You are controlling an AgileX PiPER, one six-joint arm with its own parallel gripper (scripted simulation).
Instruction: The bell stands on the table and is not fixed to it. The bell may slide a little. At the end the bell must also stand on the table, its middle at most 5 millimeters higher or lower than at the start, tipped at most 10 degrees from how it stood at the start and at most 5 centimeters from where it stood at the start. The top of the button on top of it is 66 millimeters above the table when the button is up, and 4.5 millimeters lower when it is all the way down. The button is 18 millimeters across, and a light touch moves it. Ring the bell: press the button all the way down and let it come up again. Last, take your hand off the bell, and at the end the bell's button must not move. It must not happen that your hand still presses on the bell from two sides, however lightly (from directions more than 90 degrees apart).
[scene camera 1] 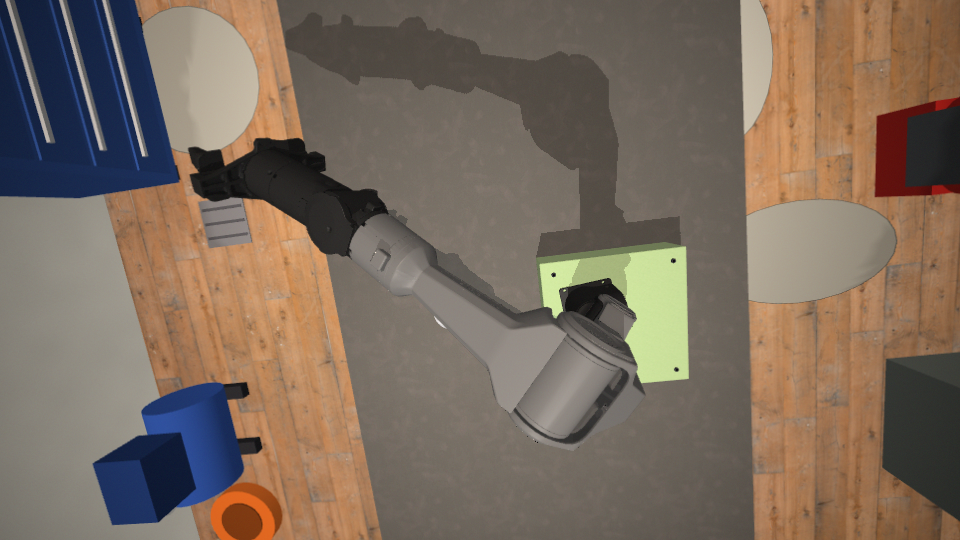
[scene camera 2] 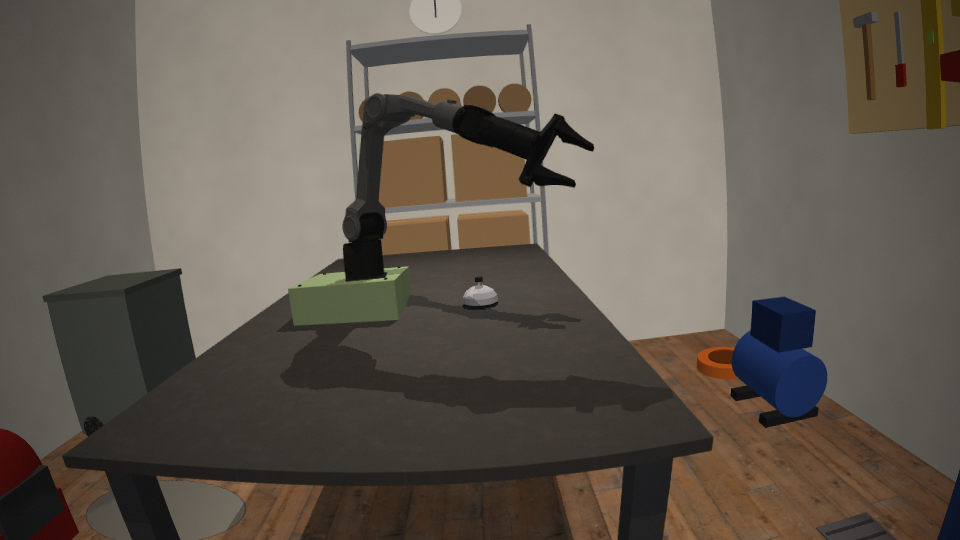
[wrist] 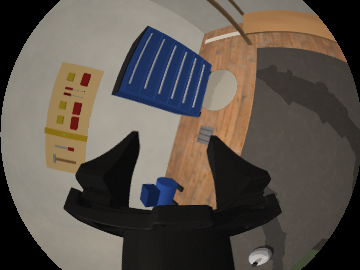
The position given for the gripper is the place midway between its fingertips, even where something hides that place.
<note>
In view: the gripper (scene camera 1: 227, 150) and a bell (scene camera 2: 477, 296).
The gripper also shows in scene camera 2 (scene camera 2: 583, 165) and in the wrist view (wrist: 174, 141).
</note>
